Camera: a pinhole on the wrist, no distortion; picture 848 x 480 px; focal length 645.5 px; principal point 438.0 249.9 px. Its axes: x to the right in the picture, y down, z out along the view. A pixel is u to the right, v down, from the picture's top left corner.
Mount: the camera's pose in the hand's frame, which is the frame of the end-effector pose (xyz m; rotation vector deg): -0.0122 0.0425 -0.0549 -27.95 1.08 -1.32
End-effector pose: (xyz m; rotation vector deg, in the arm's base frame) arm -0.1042 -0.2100 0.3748 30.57 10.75 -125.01
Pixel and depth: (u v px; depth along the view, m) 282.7 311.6 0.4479
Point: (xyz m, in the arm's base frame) 0.0842 -0.4150 0.7266
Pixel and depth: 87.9 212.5 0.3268
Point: 0.0621 -0.2702 0.6838
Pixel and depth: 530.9 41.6 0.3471
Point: -0.1397 -0.4022 0.6334
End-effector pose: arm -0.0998 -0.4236 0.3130 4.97 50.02 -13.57
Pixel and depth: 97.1 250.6 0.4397
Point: 0.0685 -0.1940 0.7025
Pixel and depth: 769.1 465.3 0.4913
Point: 0.3800 -0.1197 0.3009
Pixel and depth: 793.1 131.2 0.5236
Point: 0.4602 -0.3602 0.3769
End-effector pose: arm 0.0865 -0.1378 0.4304 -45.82 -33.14 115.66
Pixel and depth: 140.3 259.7 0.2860
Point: -0.0995 -0.3690 0.4895
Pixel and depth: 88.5 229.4 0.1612
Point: -0.0028 -0.2881 0.4477
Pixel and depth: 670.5 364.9 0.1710
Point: -0.0761 -0.1766 0.3722
